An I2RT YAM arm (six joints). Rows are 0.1 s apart.
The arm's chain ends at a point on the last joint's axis. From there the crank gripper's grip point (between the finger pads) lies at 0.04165 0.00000 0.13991 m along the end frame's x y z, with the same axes.
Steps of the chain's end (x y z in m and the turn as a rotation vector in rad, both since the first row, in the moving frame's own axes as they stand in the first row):
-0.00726, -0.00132, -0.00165, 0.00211, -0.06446, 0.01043
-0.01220, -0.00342, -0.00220, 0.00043, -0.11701, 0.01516
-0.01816, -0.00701, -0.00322, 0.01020, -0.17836, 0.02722
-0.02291, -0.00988, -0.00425, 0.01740, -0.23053, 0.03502
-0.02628, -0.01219, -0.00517, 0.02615, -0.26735, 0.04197
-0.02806, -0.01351, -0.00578, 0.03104, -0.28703, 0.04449
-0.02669, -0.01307, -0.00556, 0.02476, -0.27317, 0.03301
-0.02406, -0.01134, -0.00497, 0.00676, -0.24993, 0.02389
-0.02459, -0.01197, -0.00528, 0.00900, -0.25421, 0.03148
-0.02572, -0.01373, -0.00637, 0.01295, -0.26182, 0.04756
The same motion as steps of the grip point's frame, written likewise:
-0.01636, -0.00123, 0.00074, 0.00211, -0.06446, 0.01043
-0.02882, -0.00298, 0.00171, 0.00043, -0.11701, 0.01516
-0.04364, -0.00768, 0.00195, 0.01020, -0.17836, 0.02722
-0.05596, -0.01149, 0.00156, 0.01740, -0.23053, 0.03502
-0.06467, -0.01500, 0.00083, 0.02615, -0.26735, 0.04197
-0.06930, -0.01704, 0.00024, 0.03104, -0.28703, 0.04449
-0.06593, -0.01590, 0.00046, 0.02476, -0.27317, 0.03301
-0.05996, -0.01174, 0.00098, 0.00676, -0.24993, 0.02389
-0.06111, -0.01252, 0.00070, 0.00900, -0.25421, 0.03148
-0.06334, -0.01450, -0.00036, 0.01295, -0.26182, 0.04756

